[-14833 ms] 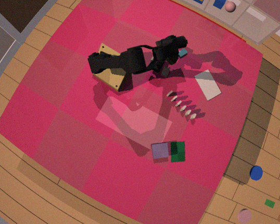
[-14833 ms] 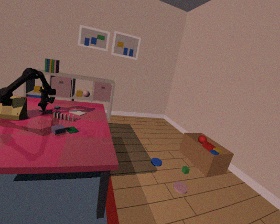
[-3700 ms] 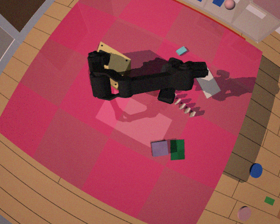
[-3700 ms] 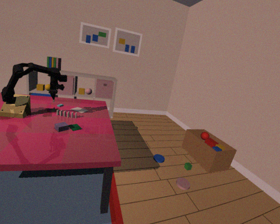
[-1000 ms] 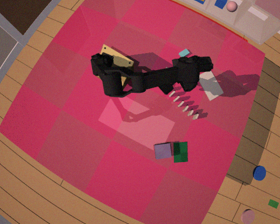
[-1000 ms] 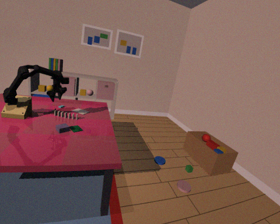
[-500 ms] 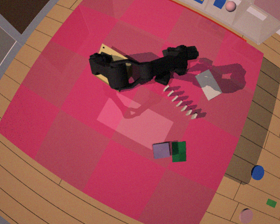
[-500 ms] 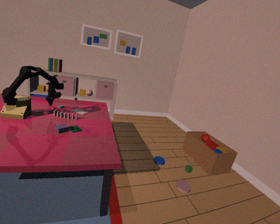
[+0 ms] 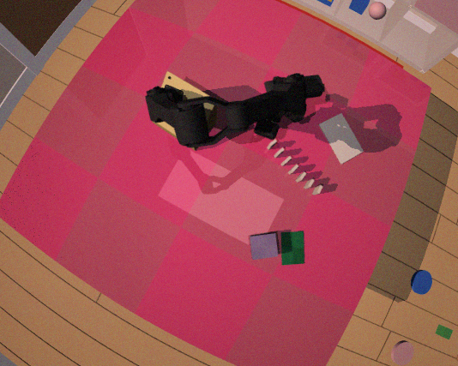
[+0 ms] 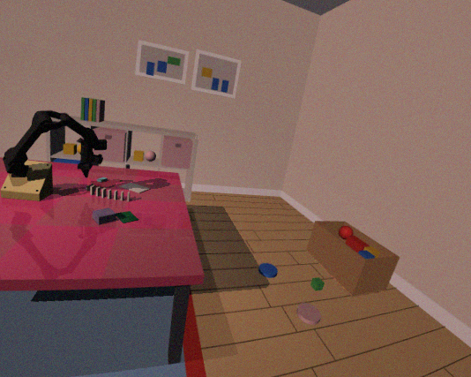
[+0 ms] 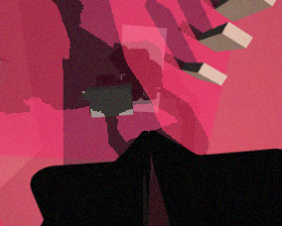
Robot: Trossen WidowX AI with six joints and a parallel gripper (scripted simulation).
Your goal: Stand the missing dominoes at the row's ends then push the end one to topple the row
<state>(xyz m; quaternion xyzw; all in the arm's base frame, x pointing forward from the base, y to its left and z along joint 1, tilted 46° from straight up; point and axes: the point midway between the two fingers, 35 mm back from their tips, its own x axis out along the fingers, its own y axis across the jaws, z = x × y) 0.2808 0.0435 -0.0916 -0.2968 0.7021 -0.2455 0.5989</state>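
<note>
The cyan block is 40 mm ahead of my gripper tip, 200 mm to the left of it and 70 mm below it. From my gripper tip the other things lie so: purple block (170 mm ahead, 350 mm to the right, 60 mm below); green flat piece (260 mm ahead, 320 mm to the right, 80 mm below); grey sheet (260 mm ahead, 100 mm to the left, 80 mm below).
</note>
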